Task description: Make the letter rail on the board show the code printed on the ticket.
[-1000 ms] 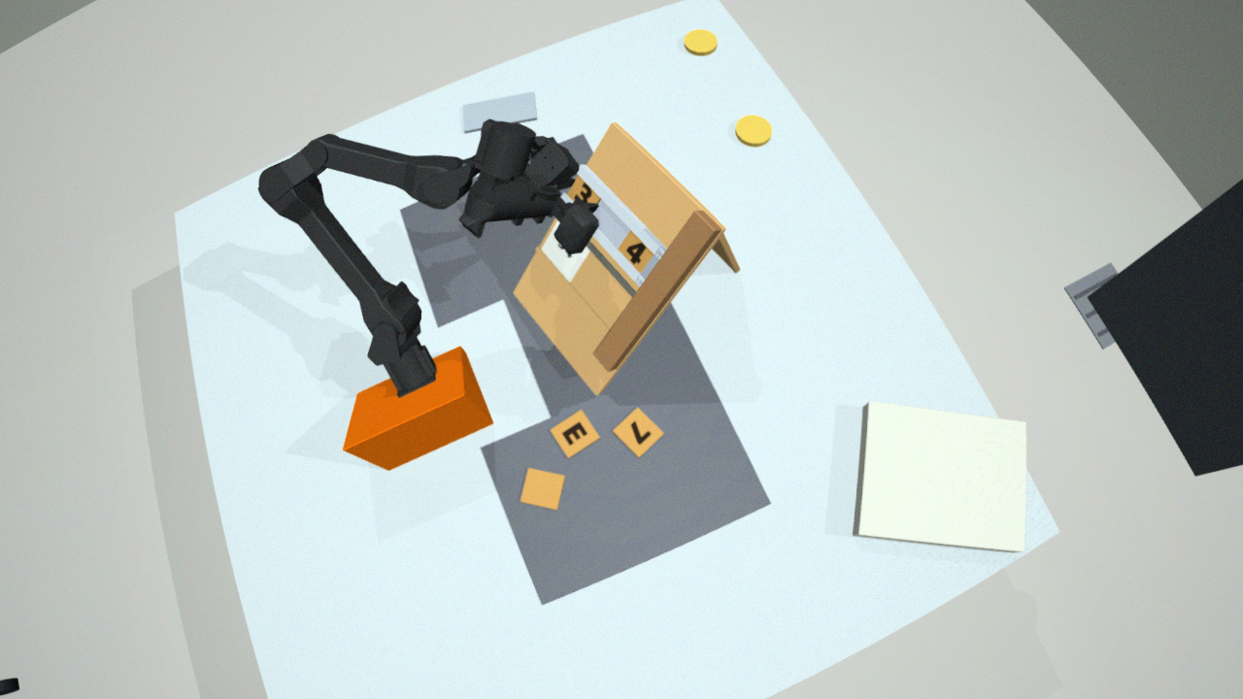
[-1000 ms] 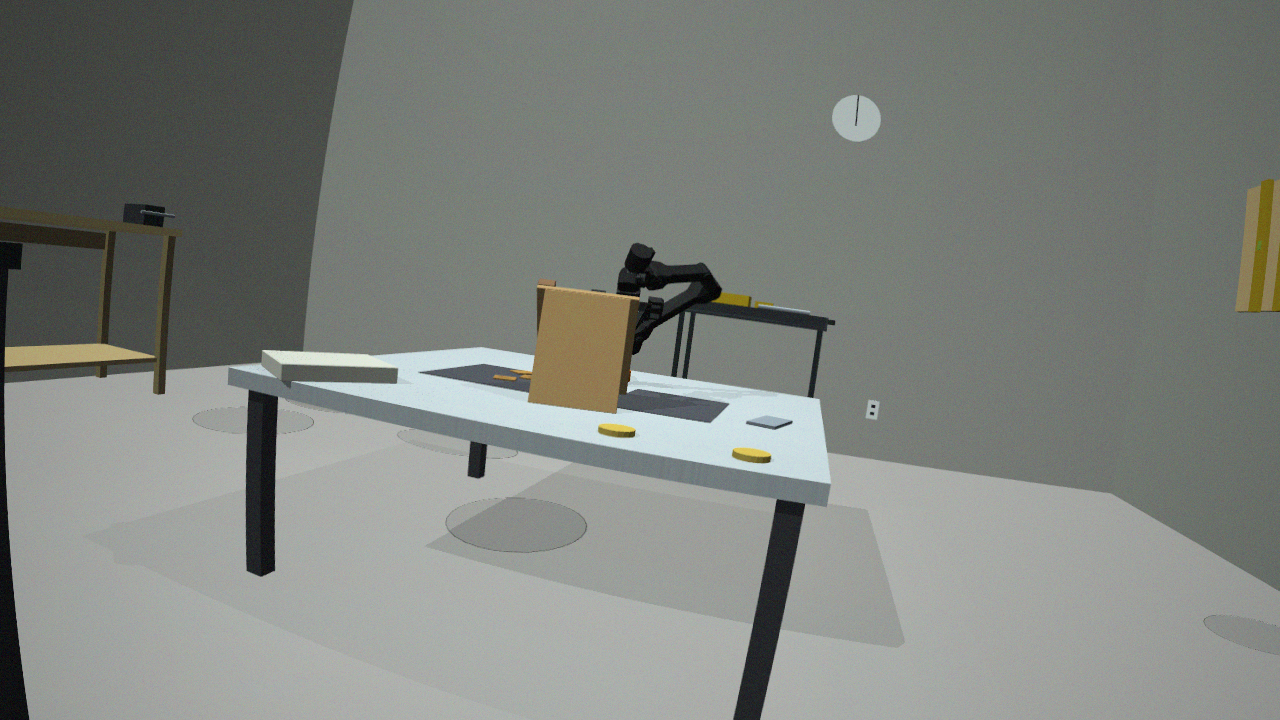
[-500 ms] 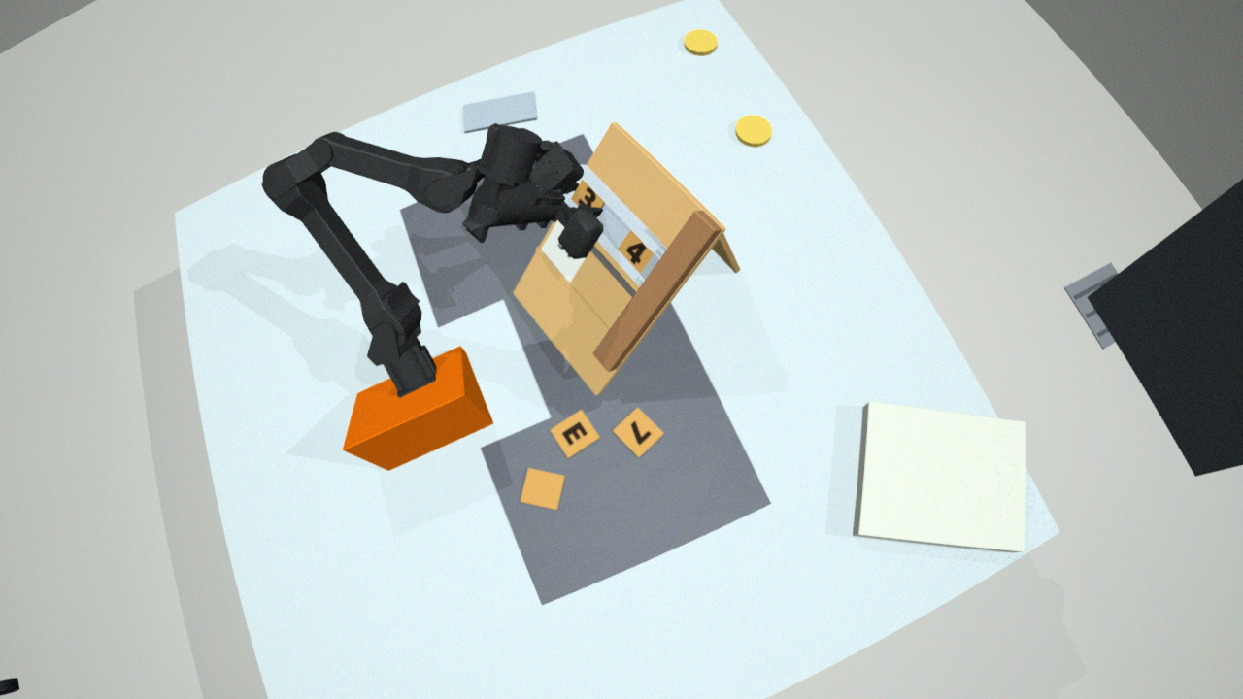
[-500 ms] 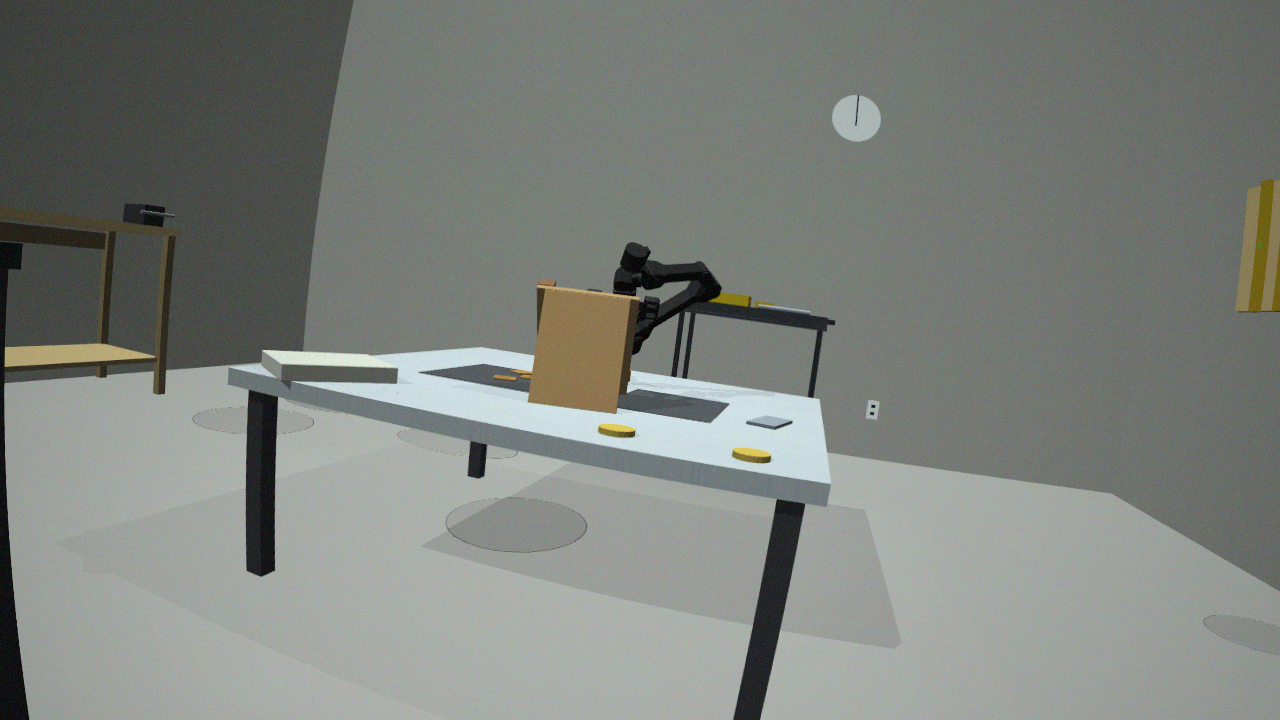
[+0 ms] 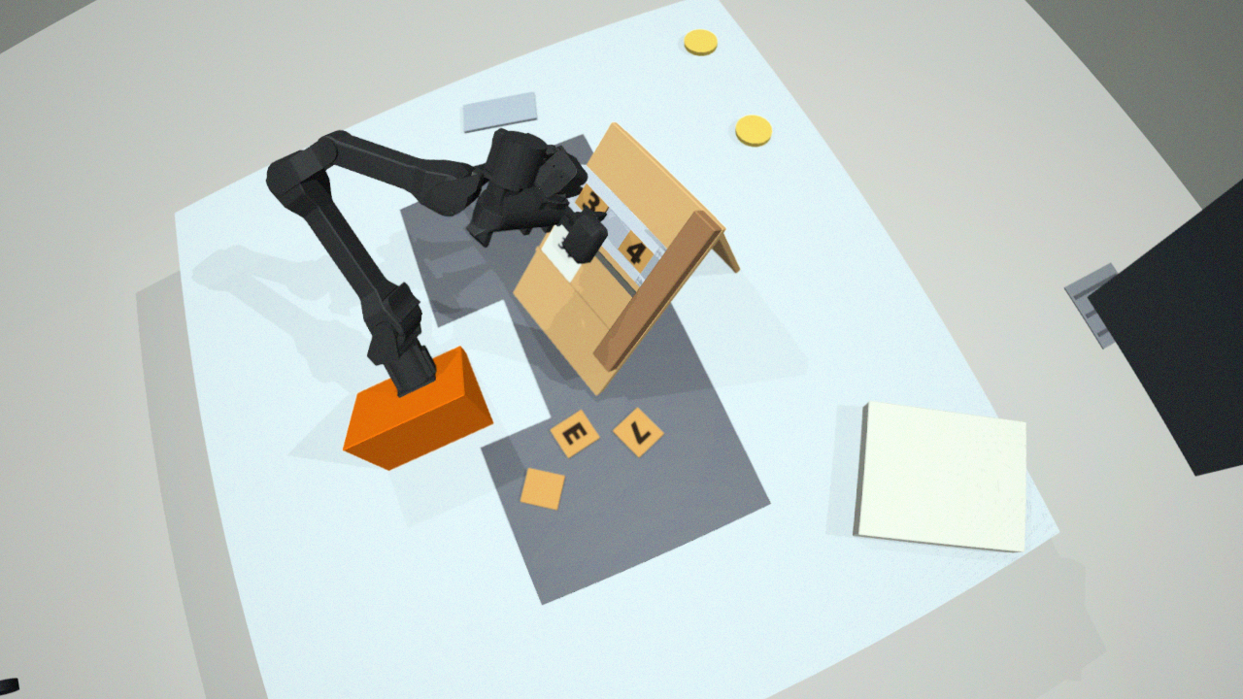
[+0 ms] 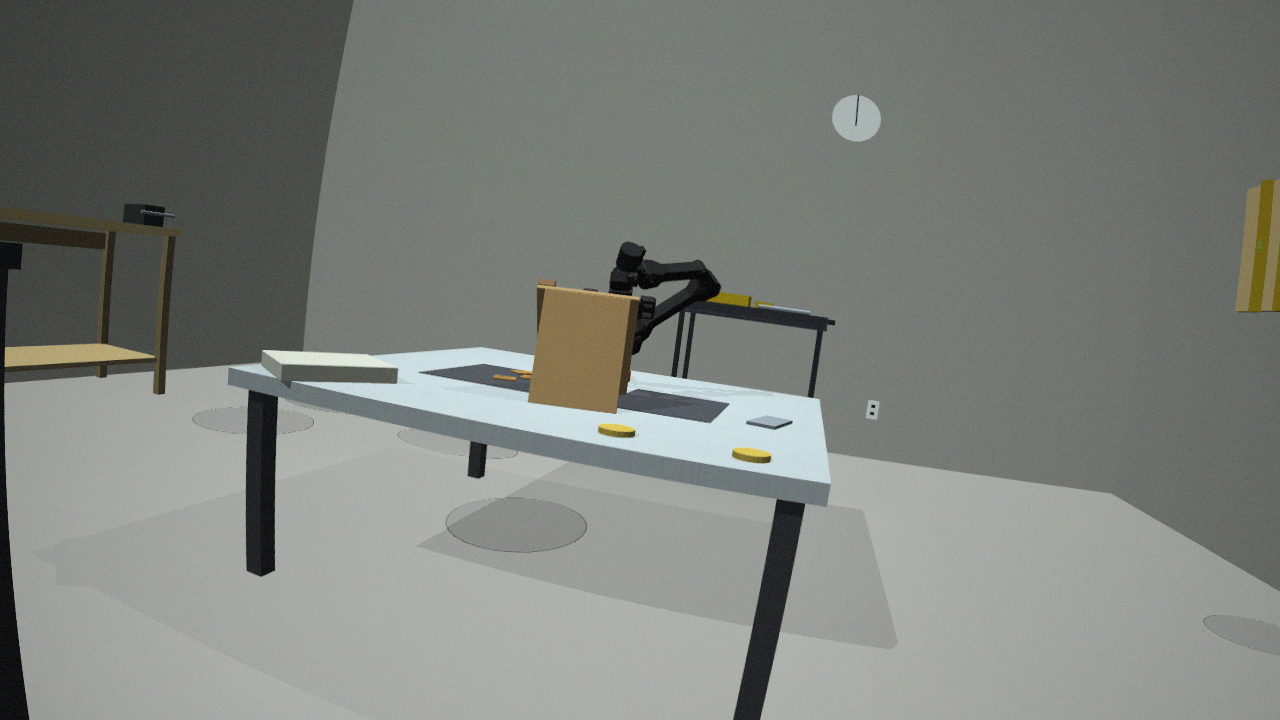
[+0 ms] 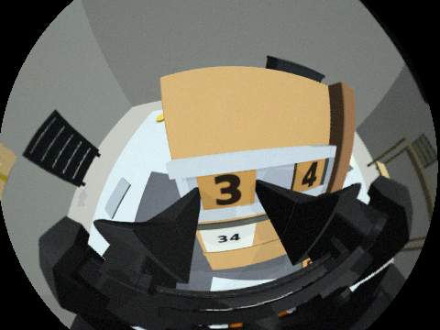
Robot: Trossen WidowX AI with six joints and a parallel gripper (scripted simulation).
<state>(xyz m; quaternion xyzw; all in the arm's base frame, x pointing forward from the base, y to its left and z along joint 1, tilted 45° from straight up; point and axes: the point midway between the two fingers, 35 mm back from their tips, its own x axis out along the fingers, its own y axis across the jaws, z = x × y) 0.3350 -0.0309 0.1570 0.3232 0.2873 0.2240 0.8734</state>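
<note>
The tile marked 4 lies 100 mm to the right of my gripper tip and 20 mm ahead of it. The rest, counted from my gripper tip: white ticket: 70 mm below, 60 mm behind, 10 mm to the right; then grey plate: 410 mm to the left, 180 mm below, 40 mm behind; then tile marked 3: right at my gripper tip.
</note>
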